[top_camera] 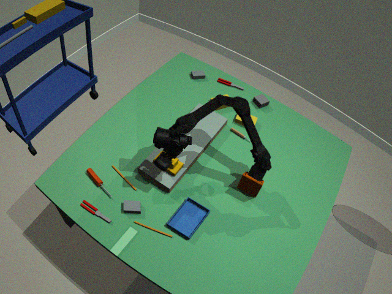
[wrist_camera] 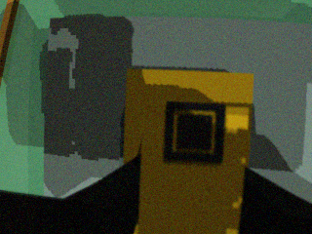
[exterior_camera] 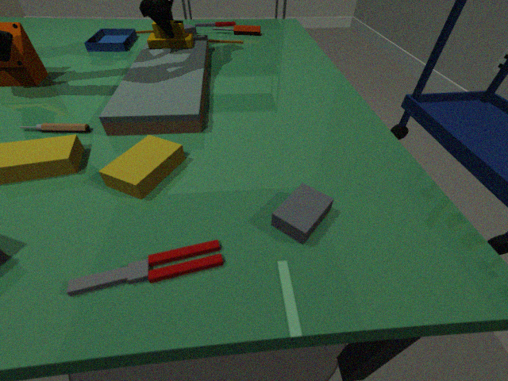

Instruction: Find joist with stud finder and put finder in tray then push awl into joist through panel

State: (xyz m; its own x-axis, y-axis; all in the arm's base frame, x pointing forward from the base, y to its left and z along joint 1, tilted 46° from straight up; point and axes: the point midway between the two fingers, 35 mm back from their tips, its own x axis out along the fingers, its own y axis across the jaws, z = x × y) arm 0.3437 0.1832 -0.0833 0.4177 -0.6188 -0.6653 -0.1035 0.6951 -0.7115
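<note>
The blue tray lies 24 cm behind my gripper tip, 13 cm to the left of it and 5 cm below it. Round my gripper tip: awl (16 cm behind, 41 cm to the right, 6 cm below); then yellow stud finder (1 cm ahead, 2 cm above).
</note>
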